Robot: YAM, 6 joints.
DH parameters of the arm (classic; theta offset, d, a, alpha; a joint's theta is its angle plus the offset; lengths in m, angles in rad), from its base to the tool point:
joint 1: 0 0.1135 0.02 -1.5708
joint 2: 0 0 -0.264 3.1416
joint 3: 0.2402 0 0.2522 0
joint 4: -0.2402 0 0.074 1.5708
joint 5: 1.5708 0 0 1.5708
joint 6: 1.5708 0.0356 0 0
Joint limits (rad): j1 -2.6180..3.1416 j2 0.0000..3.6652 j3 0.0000..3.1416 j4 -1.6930..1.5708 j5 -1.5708..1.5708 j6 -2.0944..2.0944
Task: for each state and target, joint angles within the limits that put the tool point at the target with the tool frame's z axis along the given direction. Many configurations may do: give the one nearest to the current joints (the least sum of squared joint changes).
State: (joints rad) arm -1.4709 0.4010 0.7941 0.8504 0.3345 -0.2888
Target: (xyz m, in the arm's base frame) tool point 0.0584 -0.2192 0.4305 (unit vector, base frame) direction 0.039 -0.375 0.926
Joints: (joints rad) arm -1.3006 1.2480 0.8686 1.5685 0.0626 -0.2888
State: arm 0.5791 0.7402 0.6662 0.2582 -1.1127 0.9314
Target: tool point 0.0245 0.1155 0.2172 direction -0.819 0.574 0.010
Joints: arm 1.0570 0.4684 0.1353 0.4353 -1.4728 0.9314
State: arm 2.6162 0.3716 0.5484 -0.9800 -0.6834 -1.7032
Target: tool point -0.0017 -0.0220 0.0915 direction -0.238 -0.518 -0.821
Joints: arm 2.6591 0.0027 0.0873 -1.6914 -0.6060 -1.7032
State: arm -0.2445 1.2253 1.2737 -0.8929 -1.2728 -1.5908
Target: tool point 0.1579 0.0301 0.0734 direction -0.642 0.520 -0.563
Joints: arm 0.0640 1.9149 0.6286 -1.1079 -0.5945 -1.5908
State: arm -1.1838 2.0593 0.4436 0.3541 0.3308 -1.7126
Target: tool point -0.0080 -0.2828 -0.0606 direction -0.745 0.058 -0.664
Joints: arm -1.5058 2.4681 0.9417 -0.2031 0.8329 -1.7126
